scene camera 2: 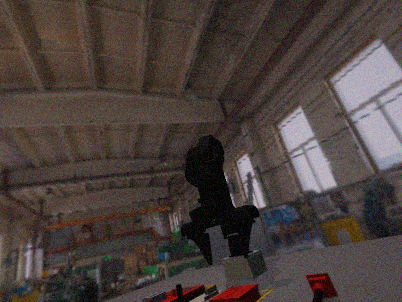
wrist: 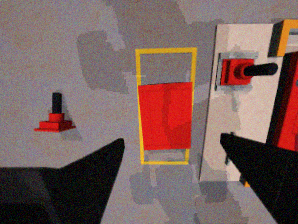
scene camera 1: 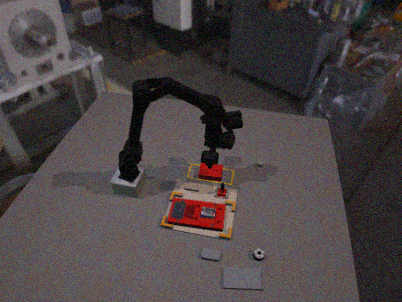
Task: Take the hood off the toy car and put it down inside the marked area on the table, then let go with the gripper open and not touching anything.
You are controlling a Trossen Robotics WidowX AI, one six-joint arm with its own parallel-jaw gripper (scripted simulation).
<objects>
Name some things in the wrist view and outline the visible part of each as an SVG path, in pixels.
My gripper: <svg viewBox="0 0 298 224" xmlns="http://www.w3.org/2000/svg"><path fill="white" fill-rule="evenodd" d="M124 139L119 138L94 153L90 153L62 168L0 168L0 224L101 224L104 210L122 162L125 149ZM222 133L220 144L227 153L228 158L239 170L277 224L298 224L298 152L242 136Z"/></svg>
A hood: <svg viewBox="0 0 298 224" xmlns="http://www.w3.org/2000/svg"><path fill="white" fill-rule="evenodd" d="M193 82L138 86L144 150L191 149Z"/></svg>
</objects>
